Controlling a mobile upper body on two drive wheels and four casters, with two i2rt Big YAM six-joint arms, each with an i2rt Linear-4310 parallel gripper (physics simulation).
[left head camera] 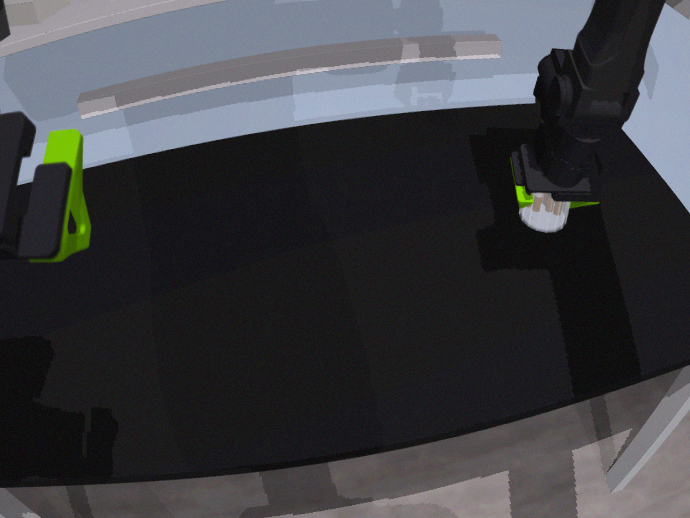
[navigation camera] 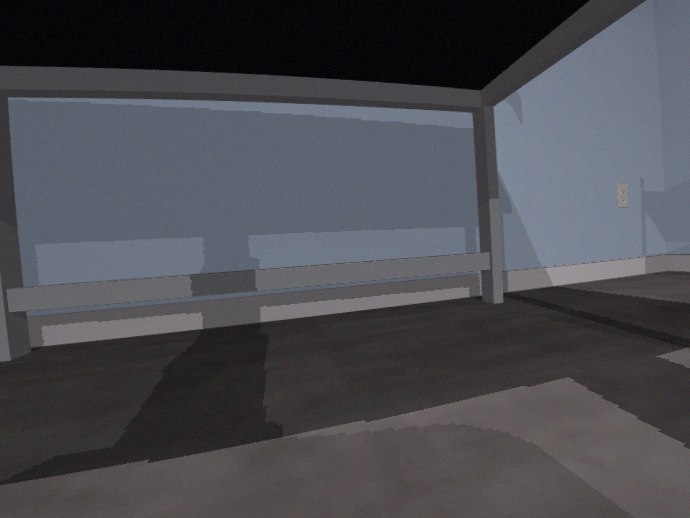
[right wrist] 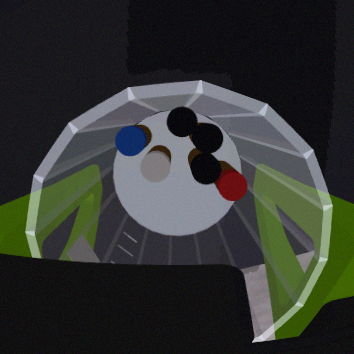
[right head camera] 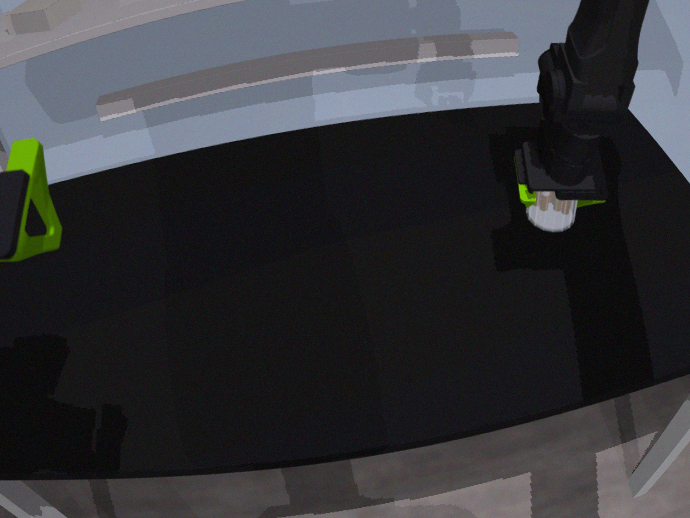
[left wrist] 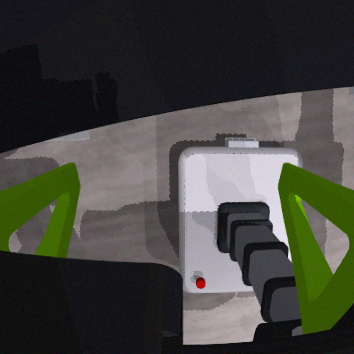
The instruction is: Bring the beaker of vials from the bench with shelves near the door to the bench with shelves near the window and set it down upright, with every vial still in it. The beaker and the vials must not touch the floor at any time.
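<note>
A clear beaker (left head camera: pixel 544 221) (right head camera: pixel 551 220) (right wrist: pixel 150 210) is upright over the right part of the black bench top (left head camera: pixel 278 334) (right head camera: pixel 278 334). Whether its base touches the top cannot be told. Inside it, in the right wrist view, stand a blue-capped vial (right wrist: pixel 131 140), a white-capped vial (right wrist: pixel 155 166), a red-capped vial (right wrist: pixel 232 185) and three black-capped vials, one of them a black-capped vial (right wrist: pixel 182 121) at the back. My right gripper (right wrist: pixel 177 167) is shut on the beaker, one finger on each side. My left gripper (left wrist: pixel 178 173) is wide open and empty, far left of the beaker.
A long pale bar (left head camera: pixel 289 62) (right head camera: pixel 306 60) runs behind the bench. The bench's legs, including a grey leg (navigation camera: pixel 489 223), and its low crossbar (navigation camera: pixel 356 271) stand before the blue wall. My white base (left wrist: pixel 200 185) is beside the bench's front edge. A wall outlet (navigation camera: pixel 622 195) is at the right.
</note>
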